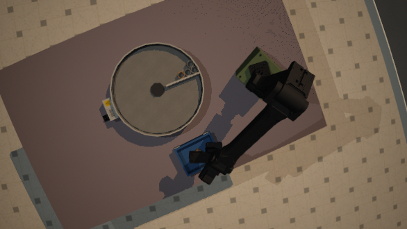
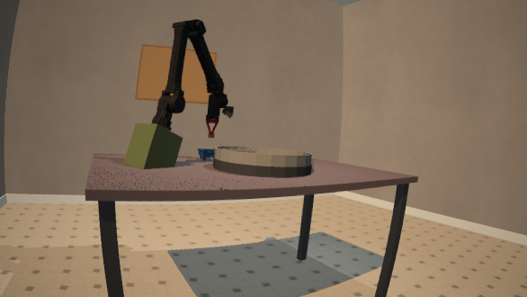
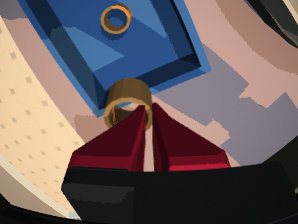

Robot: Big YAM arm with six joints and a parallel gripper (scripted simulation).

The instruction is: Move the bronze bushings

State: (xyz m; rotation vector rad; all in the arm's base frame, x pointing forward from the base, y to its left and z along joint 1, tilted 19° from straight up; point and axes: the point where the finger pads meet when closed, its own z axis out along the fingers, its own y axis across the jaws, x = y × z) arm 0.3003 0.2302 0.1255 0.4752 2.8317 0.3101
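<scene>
Right now my hand is 6 cm short of the blue crate, 2 cm to the right of it and 12 cm above it. Also, from my hand: turntable (14 cm ahead, 33 cm to the right, 9 cm below).
</scene>
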